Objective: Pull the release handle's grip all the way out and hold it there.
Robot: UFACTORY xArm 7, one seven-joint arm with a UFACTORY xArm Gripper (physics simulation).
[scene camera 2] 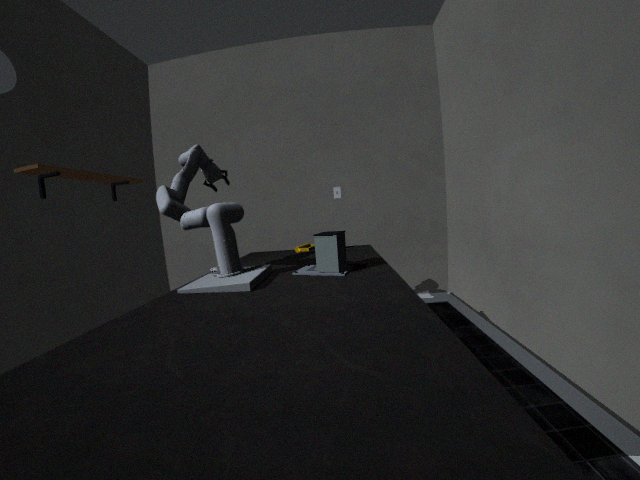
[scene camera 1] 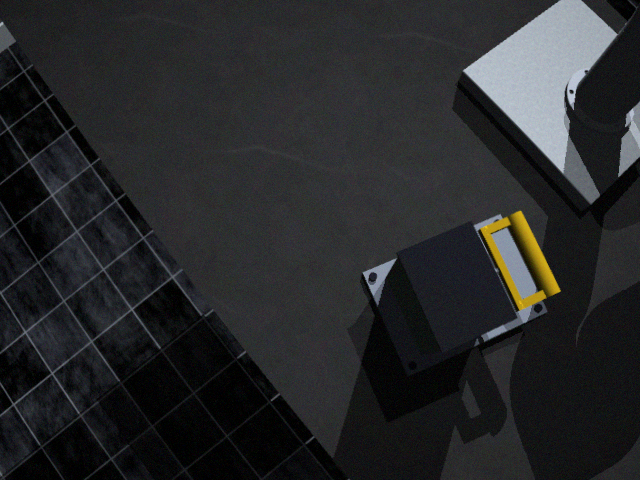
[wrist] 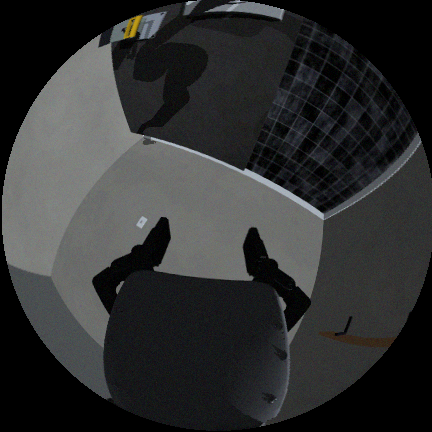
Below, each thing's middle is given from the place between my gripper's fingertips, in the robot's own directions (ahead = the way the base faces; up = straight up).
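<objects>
My hand's well short of the grey base plate (scene camera 1: pixel 411 359), and it's also a long way to the left of the plate and far above it.
</objects>
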